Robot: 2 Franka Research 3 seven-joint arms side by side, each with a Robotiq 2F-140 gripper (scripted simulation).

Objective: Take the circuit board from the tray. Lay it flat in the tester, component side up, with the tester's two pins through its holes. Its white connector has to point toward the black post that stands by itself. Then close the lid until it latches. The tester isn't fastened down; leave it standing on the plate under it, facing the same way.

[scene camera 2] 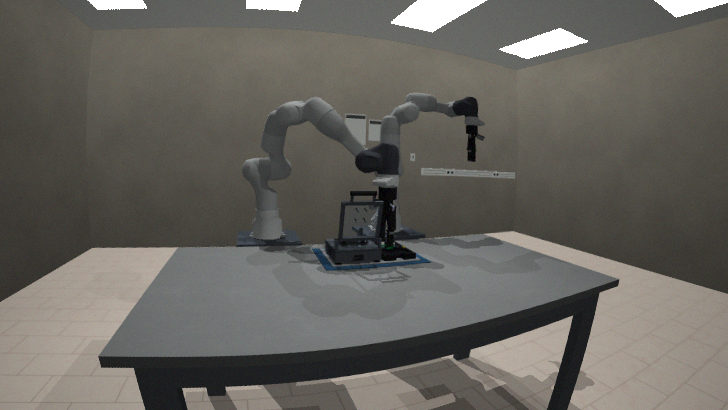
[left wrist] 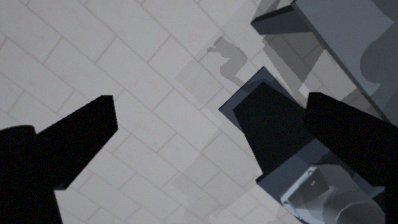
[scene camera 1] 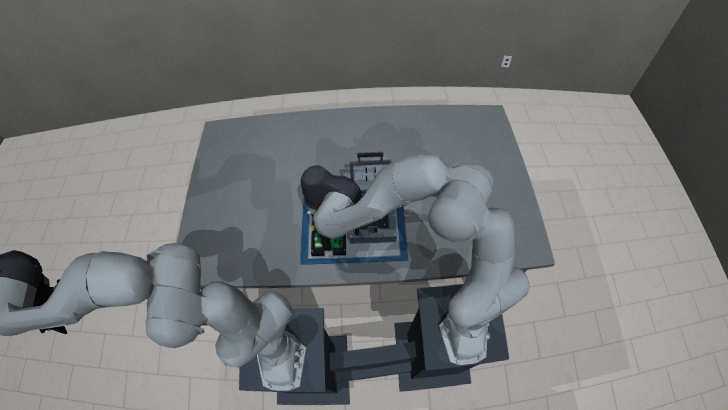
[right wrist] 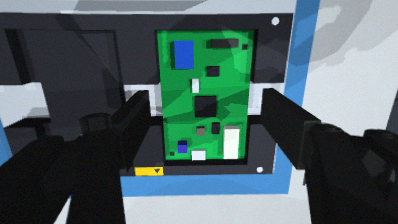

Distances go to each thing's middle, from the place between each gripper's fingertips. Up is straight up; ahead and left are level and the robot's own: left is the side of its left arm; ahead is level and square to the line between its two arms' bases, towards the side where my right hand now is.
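The green circuit board (right wrist: 205, 75) is 4 cm below my right hand (scene camera 2: 385, 244). Counted from my right hand, the clear lid (scene camera 1: 363, 173) is 13 cm above, 17 cm ahead and 19 cm to the right, while the black tray (right wrist: 83, 62) is 4 cm below and 5 cm ahead.
Counted from my left hand, the green circuit board is 39 cm below, 36 cm ahead and 77 cm to the right. The clear lid is 23 cm below my left hand, 52 cm ahead of it and 96 cm to the right of it, and the black tray is 39 cm below my left hand, 41 cm ahead of it and 78 cm to the right of it.
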